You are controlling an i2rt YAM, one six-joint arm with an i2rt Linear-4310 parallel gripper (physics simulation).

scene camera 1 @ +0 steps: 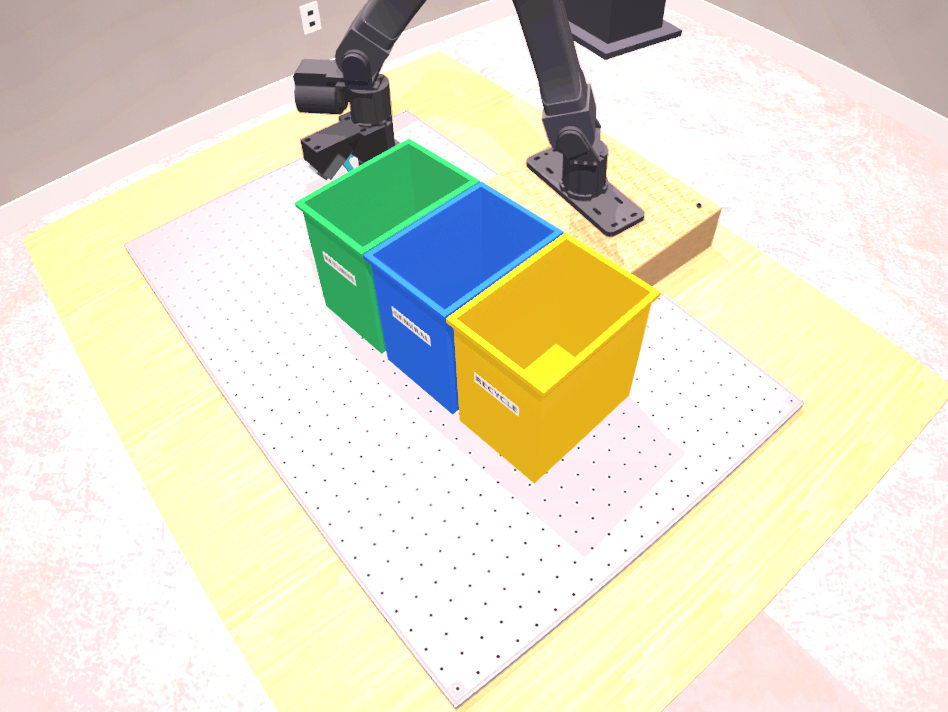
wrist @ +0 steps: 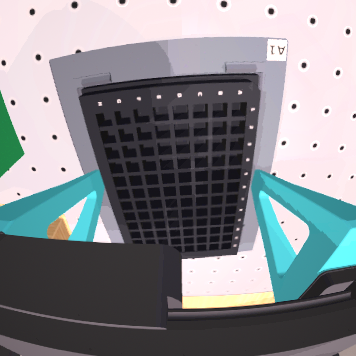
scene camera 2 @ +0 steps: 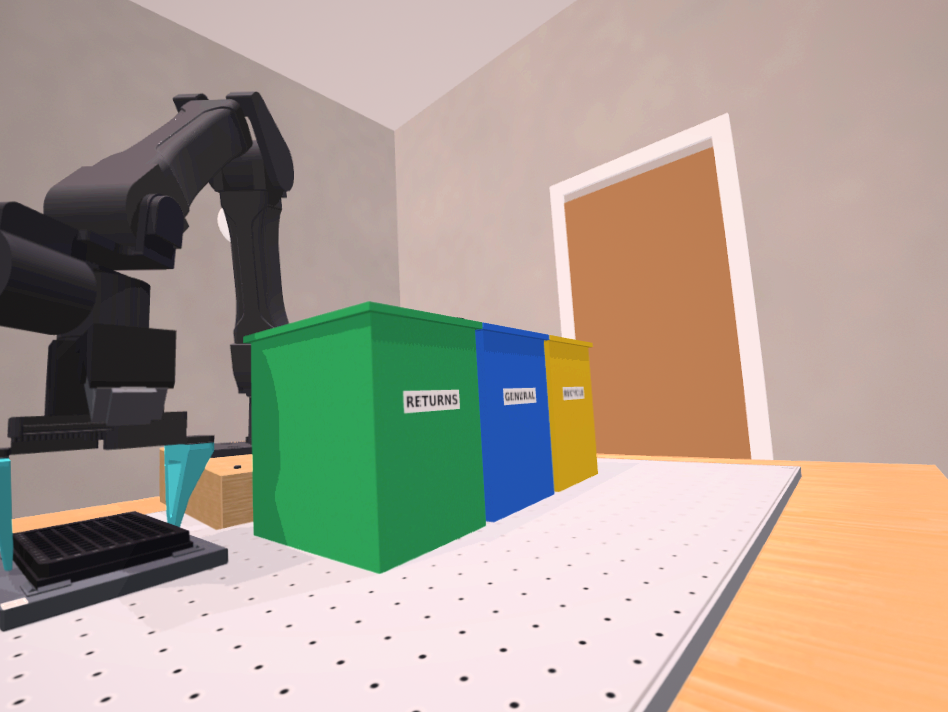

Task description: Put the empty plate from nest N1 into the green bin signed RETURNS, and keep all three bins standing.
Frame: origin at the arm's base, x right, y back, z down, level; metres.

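Where they show: gripper, fingertip midpoint: (wrist: 177,177) (scene camera 2: 98,550); arm's base, link origin: (scene camera 1: 583,190).
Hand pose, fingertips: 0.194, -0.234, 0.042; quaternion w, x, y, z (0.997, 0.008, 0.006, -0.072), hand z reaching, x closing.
Each offset is from my fingertips to the top centre of the thing, as dx, dy, dz. Level surfaces: height alone.
A black multi-well plate @(+0.001, +0.005, -0.013) (scene camera 2: 84,540) (wrist: 175,165) lies in a grey nest @(+0.001, +0.005, -0.001) (scene camera 2: 114,587) (wrist: 130,57); its wells look empty. A tag on the nest reads A1. My gripper (scene camera 2: 91,545) (wrist: 177,177) is open, with teal fingers on either side of the plate and a gap at each side in the wrist view. In scene camera 1 the green bin hides the plate and most of the fingers. The green RETURNS bin @(-0.185, -0.068, -0.166) (scene camera 1: 352,306) (scene camera 2: 318,436) (wrist: 7,135) stands upright beside the nest.
The blue GENERAL bin @(-0.315, -0.041, -0.166) (scene camera 1: 413,367) (scene camera 2: 513,452) and yellow RECYCLE bin @(-0.444, -0.015, -0.166) (scene camera 1: 574,413) (scene camera 2: 571,436) stand upright in a close row with the green bin on the perforated board @(dz +0.013) (scene camera 1: 383,536) (scene camera 2: 574,567). The arm base is on a wooden block (scene camera 1: 674,245) (scene camera 2: 229,494) behind the bins.
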